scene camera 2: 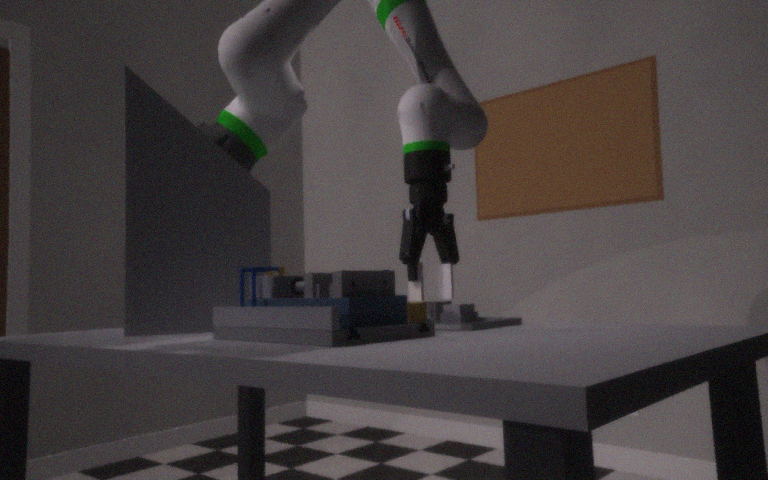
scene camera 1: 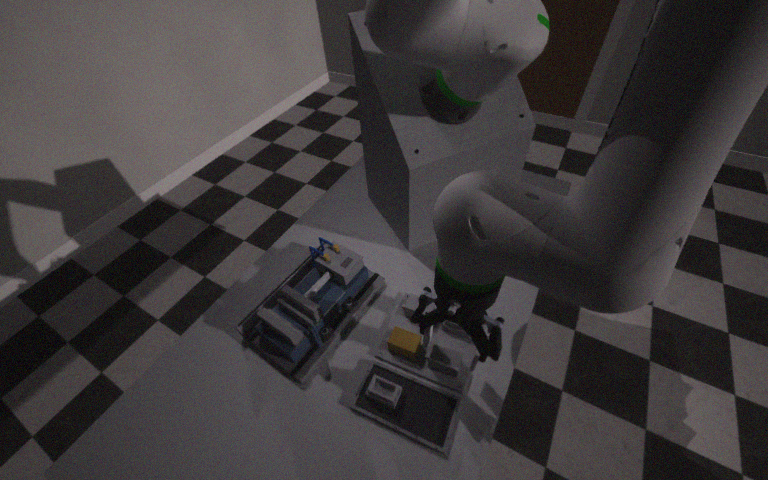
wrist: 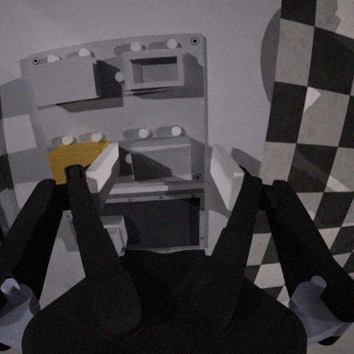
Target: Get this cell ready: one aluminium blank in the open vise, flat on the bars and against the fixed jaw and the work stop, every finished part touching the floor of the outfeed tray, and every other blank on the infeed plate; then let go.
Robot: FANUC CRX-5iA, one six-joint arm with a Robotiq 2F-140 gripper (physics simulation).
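Places are measured from the arm's base along level axes (x left, y ahead, z down), in metres.
Pixels of known places: gripper, fingertip midpoint: [scene camera 2: 432, 299] [scene camera 1: 450, 352]; arm's base, link origin: [scene camera 2: 217, 161] [scene camera 1: 450, 91].
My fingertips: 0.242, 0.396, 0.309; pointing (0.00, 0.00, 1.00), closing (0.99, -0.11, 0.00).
Ahead of a thing's pixels: the offset from my fingertips to its top centre, as dx, dy, dz.
My gripper [scene camera 1: 455, 346] [scene camera 2: 430, 291] [wrist: 164, 157] is open over the infeed plate [wrist: 165, 107]. Its pads stand on either side of a plain grey blank {-0.002, +0.009, +0.004} [scene camera 1: 444, 359] [wrist: 161, 162], with gaps in the wrist view. The left pad is close to the yellow block {-0.091, +0.025, +0.004} [scene camera 1: 403, 341] [scene camera 2: 416, 312] [wrist: 75, 161]. Another plain grey blank [wrist: 62, 82] sits at the plate's back left, and a pocketed part [wrist: 155, 85] at its back right. A pocketed part {-0.072, +0.128, +0.007} [scene camera 1: 382, 398] lies in the outfeed tray [scene camera 1: 424, 416] [wrist: 165, 220]. The blue vise {-0.317, +0.059, -0.051} [scene camera 2: 373, 310] has open jaws; no blank shows between them.
White pegs [wrist: 144, 133] stand on the plate behind the blocks. The vise's outer jaw {-0.311, +0.159, -0.049} [scene camera 1: 280, 328] rises left of the plate in scene camera 1. A large grey pedestal [scene camera 1: 464, 161] [scene camera 2: 192, 226] stands behind, and the arm hangs over the right side.
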